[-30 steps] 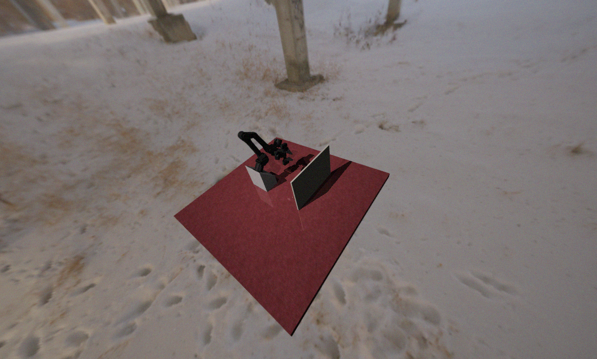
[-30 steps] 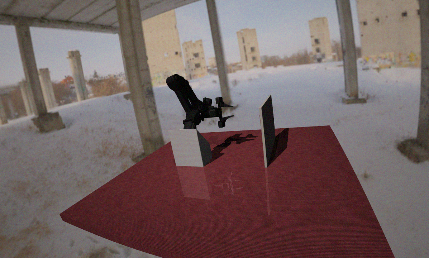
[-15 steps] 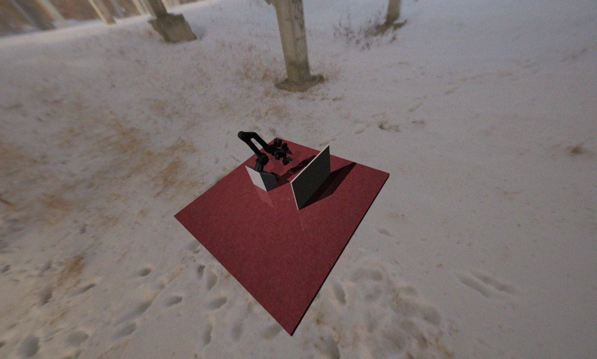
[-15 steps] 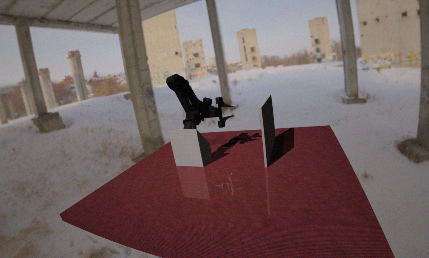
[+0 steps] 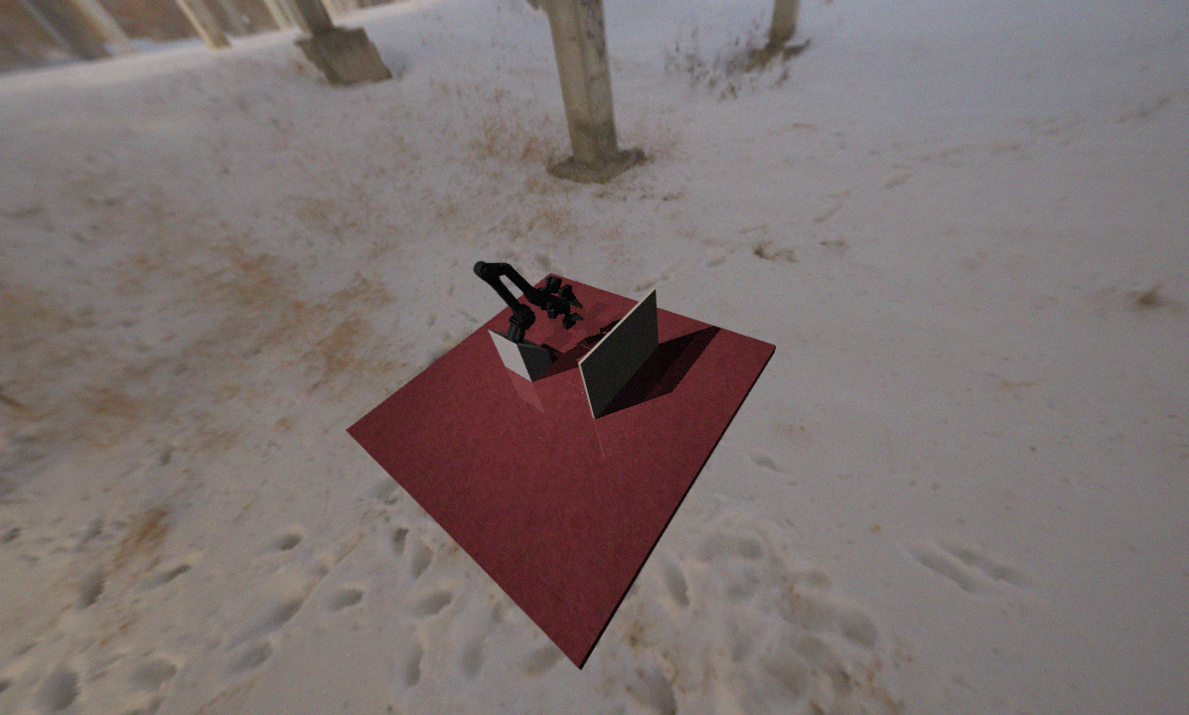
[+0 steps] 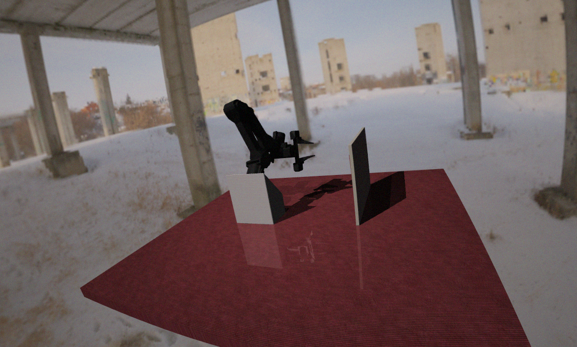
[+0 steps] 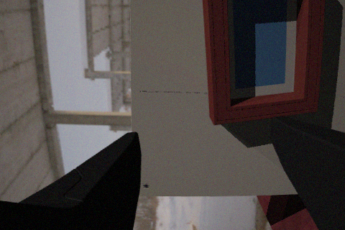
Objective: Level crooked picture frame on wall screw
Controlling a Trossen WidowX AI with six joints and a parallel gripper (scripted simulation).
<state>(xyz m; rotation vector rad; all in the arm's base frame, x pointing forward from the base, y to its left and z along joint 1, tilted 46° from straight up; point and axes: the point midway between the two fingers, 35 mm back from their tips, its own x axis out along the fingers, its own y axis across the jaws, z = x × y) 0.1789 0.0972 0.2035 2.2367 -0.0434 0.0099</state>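
My gripper tip is now 190 mm short of the picture frame, 90 mm above it and 20 mm to the left of it. The rest, counted from my gripper tip: wall panel (200 mm ahead, 100 mm below, 30 mm to the right).
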